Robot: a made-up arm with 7 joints.
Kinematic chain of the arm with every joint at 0, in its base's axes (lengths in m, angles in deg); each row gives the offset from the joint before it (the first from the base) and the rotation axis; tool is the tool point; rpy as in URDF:
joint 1: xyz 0 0 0.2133 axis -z
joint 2: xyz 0 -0.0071 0.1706 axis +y
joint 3: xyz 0 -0.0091 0.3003 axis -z
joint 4: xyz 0 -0.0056 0.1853 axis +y
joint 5: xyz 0 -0.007 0.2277 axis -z
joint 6: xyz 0 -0.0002 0.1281 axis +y
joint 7: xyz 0 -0.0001 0.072 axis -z
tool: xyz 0 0 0 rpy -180 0 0
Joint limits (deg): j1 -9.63..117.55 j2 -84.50..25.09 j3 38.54..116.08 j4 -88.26..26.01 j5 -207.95..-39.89 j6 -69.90..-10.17 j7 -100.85..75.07
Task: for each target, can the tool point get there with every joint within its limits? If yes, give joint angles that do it. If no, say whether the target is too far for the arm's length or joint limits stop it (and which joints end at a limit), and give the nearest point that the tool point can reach.
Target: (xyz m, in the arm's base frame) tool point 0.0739 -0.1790 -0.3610
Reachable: no: joint limits stop it (at a limit: joint 1, joint 2, joint 3, joint 4, joint 5) | nearest point 0.3794 0.3392 0.0932 | short by 0.754 m
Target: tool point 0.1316 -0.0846 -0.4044
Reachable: no: joint limits stop it (at a limit: joint 1, joint 2, joint 3, joint 4, joint 5) | nearest point 0.3851 0.3392 0.0899 | short by 0.699 m
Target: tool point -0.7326 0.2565 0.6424
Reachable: yes | joints 0.97 -62.83 72.74 -52.43 -168.06 -54.52 44.24
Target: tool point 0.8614 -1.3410 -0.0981
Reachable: no: too far | nearest point 0.2815 -0.4383 0.7552 | short by 1.371 m
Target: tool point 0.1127 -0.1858 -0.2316
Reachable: no: joint limits stop it (at a limit: joint 1, joint 2, joint 3, joint 4, joint 5, joint 6) | nearest point 0.3776 0.3393 0.0944 | short by 0.672 m
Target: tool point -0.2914 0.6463 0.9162
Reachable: yes | joints 64.24 -49.02 89.62 -0.97 -60.23 -53.05 -6.54
